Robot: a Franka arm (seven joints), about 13 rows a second.
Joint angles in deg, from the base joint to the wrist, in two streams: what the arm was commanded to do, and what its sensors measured. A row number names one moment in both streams.
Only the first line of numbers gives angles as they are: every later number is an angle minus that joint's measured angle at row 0.
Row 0, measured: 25.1, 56.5, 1.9, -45.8, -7.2, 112.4, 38.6
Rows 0 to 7, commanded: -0.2, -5.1, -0.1, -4.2, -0.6, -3.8, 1.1; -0.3, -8.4, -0.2, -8.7, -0.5, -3.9, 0.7; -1.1, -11.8, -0.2, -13.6, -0.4, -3.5, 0.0; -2.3, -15.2, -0.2, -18.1, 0.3, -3.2, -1.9; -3.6, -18.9, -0.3, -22.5, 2.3, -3.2, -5.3; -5.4, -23.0, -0.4, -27.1, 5.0, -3.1, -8.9; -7.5, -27.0, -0.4, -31.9, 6.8, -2.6, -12.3; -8.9, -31.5, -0.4, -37.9, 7.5, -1.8, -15.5
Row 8, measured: -5.9, -19.2, -0.6, -21.6, 4.6, -3.7, -9.3
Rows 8 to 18, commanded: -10.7, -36.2, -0.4, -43.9, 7.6, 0.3, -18.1; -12.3, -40.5, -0.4, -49.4, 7.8, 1.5, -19.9; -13.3, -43.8, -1.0, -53.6, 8.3, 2.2, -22.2; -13.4, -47.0, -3.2, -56.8, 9.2, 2.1, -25.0; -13.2, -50.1, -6.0, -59.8, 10.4, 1.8, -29.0; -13.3, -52.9, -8.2, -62.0, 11.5, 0.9, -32.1; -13.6, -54.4, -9.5, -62.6, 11.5, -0.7, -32.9; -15.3, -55.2, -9.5, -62.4, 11.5, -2.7, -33.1; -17.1, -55.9, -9.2, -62.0, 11.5, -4.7, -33.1; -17.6, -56.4, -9.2, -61.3, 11.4, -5.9, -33.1; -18.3, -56.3, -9.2, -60.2, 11.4, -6.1, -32.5
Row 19, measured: -17.3, -54.9, -9.6, -60.2, 9.7, -5.2, -31.8
